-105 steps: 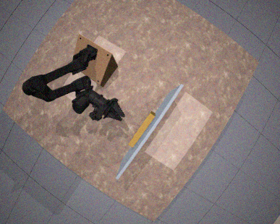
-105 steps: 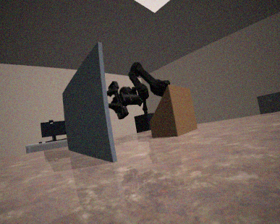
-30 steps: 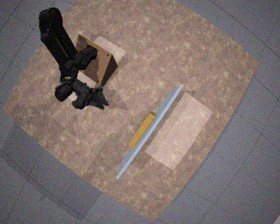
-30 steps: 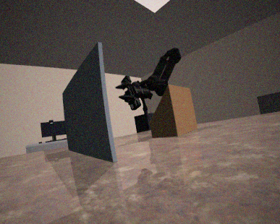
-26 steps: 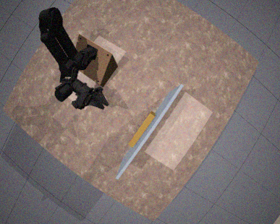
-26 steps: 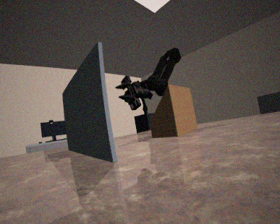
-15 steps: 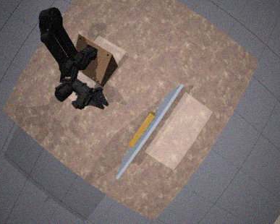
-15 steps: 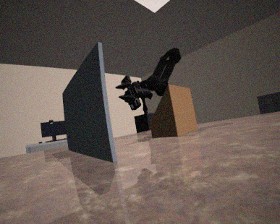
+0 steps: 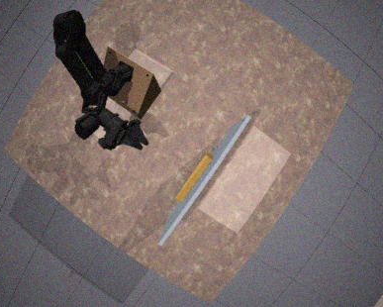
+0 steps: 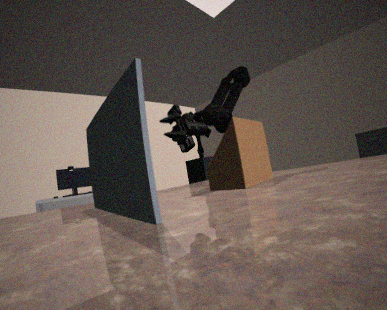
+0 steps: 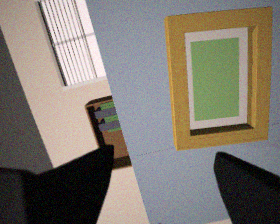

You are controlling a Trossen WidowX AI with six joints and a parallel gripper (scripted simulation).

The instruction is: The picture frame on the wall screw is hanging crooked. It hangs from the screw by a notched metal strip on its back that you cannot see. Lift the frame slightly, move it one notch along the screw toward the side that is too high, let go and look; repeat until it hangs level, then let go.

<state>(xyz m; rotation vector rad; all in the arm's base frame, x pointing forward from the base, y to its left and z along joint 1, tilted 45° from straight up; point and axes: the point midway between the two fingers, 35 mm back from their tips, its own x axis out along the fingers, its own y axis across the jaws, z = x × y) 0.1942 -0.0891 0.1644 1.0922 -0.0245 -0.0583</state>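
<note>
My gripper tip is now 19 cm short of the picture frame and 9 cm above it. From my gripper tip the other things lie so: blue-grey wall panel 20 cm ahead, 10 cm below, 1 cm to the left.
</note>
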